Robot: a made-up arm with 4 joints.
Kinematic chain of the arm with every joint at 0, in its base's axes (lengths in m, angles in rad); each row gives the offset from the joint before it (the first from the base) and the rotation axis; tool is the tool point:
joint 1: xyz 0 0 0.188 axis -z
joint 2: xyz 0 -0.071 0.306 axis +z
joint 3: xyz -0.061 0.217 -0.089 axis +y
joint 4: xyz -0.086 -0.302 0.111 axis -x
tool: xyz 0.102 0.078 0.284
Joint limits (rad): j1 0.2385..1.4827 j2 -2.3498..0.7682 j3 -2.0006..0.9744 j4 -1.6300..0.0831
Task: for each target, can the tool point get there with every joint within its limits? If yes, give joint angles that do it. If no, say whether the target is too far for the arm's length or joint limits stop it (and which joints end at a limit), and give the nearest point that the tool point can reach.
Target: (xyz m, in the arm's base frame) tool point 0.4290 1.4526 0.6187
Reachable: no: too far | nearest point 0.0856 0.4501 0.4651 | short by 1.071 m
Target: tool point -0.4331 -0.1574 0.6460
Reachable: yes | joints 0.6687 0.1456 -0.8002 -1.0031
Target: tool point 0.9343 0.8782 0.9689
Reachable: no: too far | nearest point 0.2677 0.2916 0.5745 | short by 0.972 m
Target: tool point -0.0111 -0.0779 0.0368
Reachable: no: joint limits stop it (at a limit: joint 1, joint 2, joint 3, joint 4) | nearest point 0.2425 -0.2864 0.2581 | short by 0.396 m
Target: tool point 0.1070 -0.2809 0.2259
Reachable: no: joint limits stop it (at a limit: joint 1, joint 2, joint 3, joint 4) | nearest point 0.2425 -0.2864 0.2581 | short by 0.139 m
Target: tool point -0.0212 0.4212 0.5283
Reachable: yes | joints 0.9586 -0.9921 -1.2984 -0.4457
